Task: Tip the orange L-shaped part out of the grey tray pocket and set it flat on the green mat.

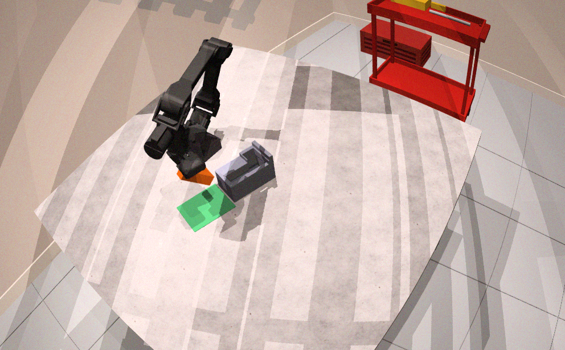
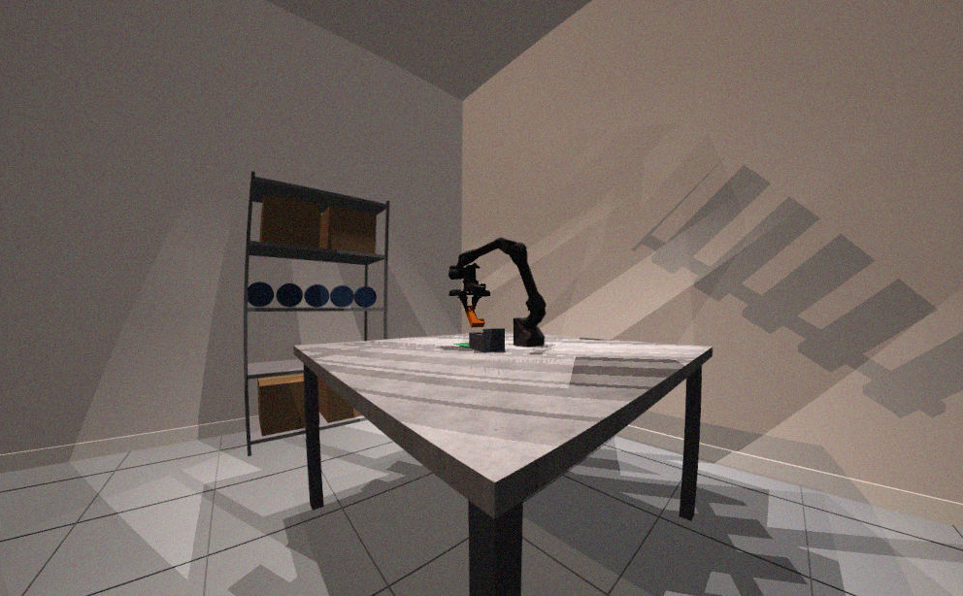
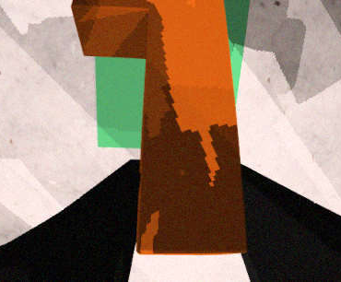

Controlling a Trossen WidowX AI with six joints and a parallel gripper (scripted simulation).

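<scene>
The green mat lies 17 cm below my gripper tip, 1 cm to the left of it and 1 cm ahead of it. Also, from my gripper tip: orange L-shaped part (3 cm to the left, 3 cm below).
</scene>
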